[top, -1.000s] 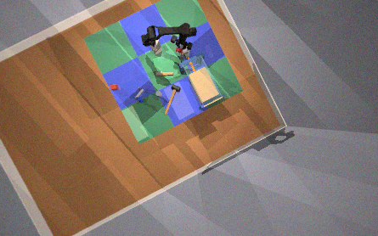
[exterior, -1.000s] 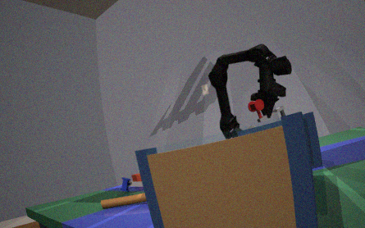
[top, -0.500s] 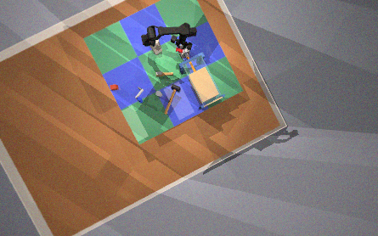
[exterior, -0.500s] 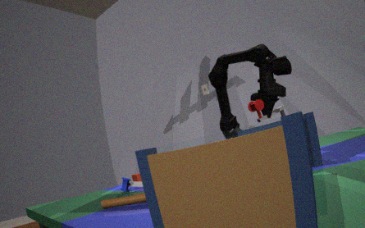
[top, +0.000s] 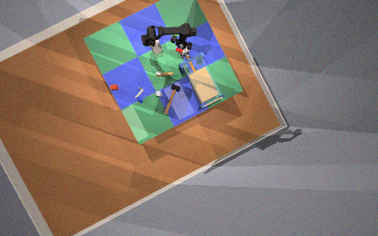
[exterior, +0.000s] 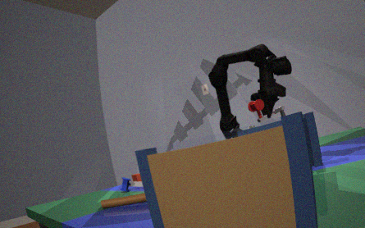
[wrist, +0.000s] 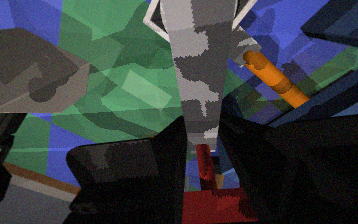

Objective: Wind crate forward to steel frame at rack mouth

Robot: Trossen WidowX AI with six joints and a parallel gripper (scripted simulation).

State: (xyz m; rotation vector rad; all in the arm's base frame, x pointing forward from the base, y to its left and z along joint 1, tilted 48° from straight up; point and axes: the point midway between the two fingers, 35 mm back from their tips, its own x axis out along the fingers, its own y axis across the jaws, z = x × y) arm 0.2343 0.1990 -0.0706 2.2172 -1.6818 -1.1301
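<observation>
My gripper tip is now 40 mm below the red grip, 30 mm short of it and 20 mm to the left of it. From my gripper tip the other things lie so: blue-framed guard cubby 360 mm ahead, 110 mm below, 30 mm to the left; winch 150 mm below, 60 mm behind, 50 mm to the left; blue piece 620 mm to the right, 150 mm below, 150 mm ahead.
</observation>
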